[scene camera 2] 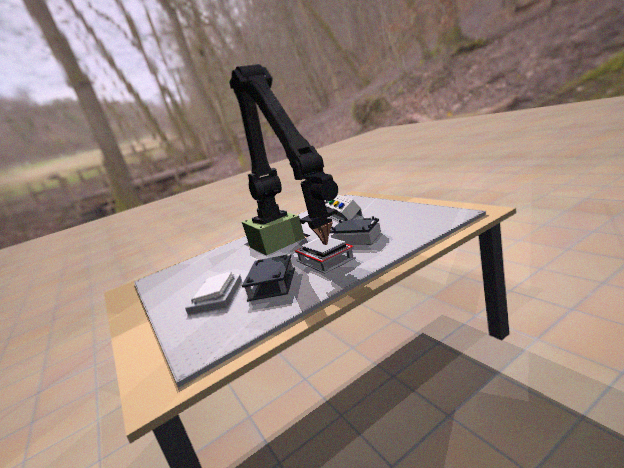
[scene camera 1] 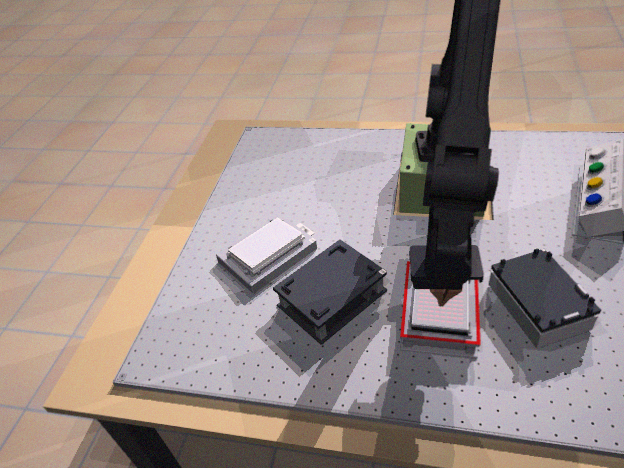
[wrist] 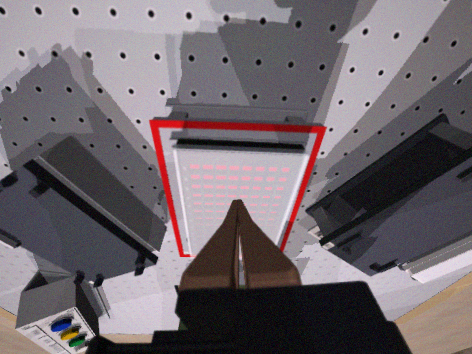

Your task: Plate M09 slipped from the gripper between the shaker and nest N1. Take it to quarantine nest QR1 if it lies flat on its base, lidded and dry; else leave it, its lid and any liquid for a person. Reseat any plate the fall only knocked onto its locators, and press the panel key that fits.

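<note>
A pale plate with rows of pink wells lies flat within the red-bordered nest. It looks lidded; its label cannot be read. My gripper is shut and empty, its tips over the plate; whether they touch its top is unclear. A white-topped plate sits on a low grey nest at the far left in the first scene view. The key panel shows white, green, yellow and blue keys in the first scene view.
A black-topped stand with corner locators is left of the red-bordered nest in the first scene view. A grey box with a dark pinned top is right of it. The green arm base is behind.
</note>
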